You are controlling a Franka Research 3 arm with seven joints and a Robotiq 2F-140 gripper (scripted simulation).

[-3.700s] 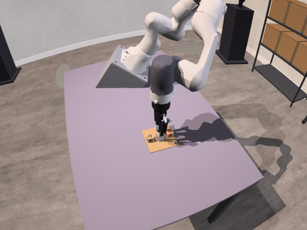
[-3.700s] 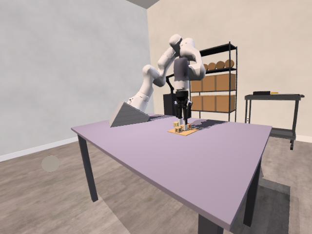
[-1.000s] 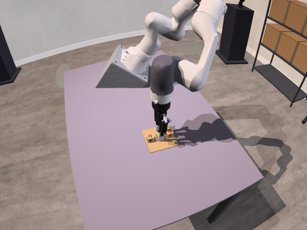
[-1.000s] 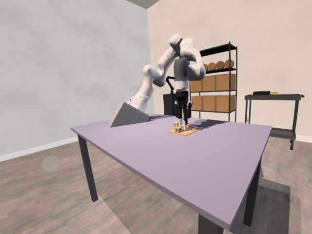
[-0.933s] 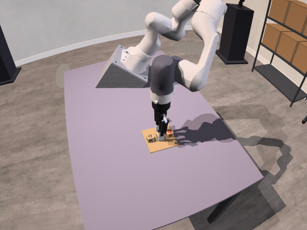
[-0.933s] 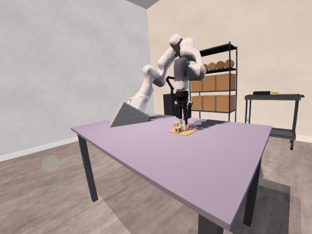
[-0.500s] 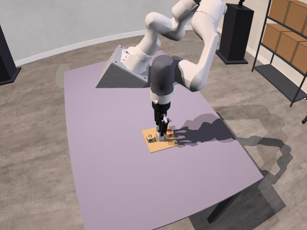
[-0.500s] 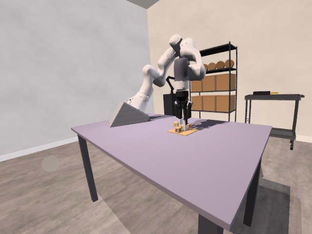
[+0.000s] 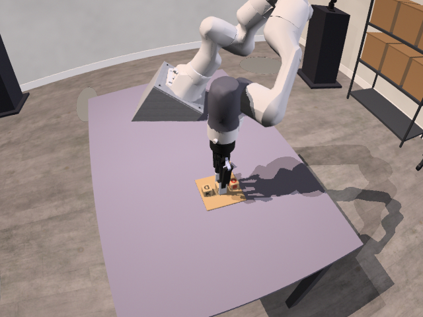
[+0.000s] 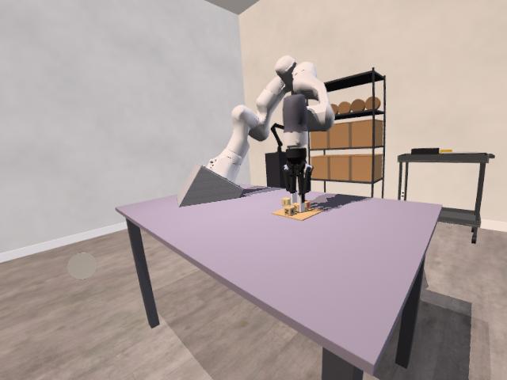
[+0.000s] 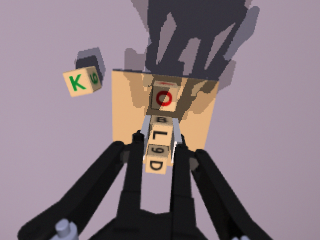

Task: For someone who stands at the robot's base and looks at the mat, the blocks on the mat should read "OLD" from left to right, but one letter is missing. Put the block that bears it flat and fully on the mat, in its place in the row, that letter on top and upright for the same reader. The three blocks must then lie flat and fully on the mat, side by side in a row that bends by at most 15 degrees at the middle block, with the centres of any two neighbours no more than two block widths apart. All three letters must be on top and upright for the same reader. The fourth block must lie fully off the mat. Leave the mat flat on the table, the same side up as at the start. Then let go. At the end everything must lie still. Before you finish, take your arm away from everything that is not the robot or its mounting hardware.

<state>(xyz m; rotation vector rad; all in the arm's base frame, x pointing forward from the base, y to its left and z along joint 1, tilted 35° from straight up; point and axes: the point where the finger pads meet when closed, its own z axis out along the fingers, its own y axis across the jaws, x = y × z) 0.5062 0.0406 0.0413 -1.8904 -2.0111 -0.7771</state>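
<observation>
Now: the wooden block 20 mm below my hand. The rest, counted from my hand: tan mat: 40 mm below.
</observation>
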